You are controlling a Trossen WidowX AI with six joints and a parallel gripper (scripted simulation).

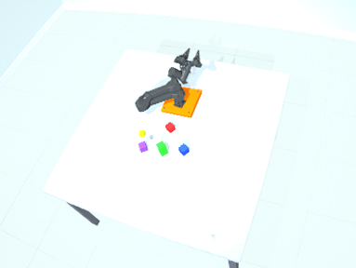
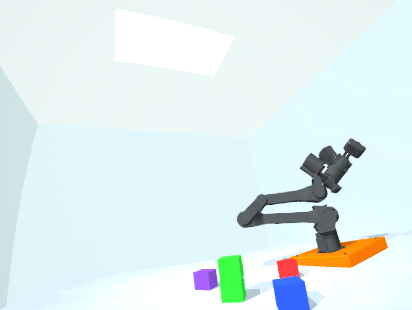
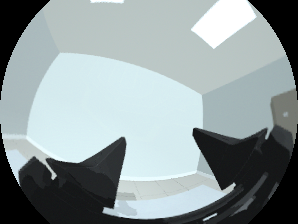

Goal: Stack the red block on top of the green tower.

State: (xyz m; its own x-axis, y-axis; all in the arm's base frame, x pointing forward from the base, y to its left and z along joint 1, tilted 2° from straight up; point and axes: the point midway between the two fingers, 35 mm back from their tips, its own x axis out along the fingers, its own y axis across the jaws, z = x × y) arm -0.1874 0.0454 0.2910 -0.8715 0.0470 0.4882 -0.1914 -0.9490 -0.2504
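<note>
Now: gripper tip 400 mm short of the red block and 320 mm above it. The rest, counted from my gripper tip: small yellow block 510 mm ahead, 330 mm below, 140 mm to the right; blue block 500 mm ahead, 320 mm below, 160 mm to the left; purple block 590 mm ahead, 320 mm below, 80 mm to the right.
</note>
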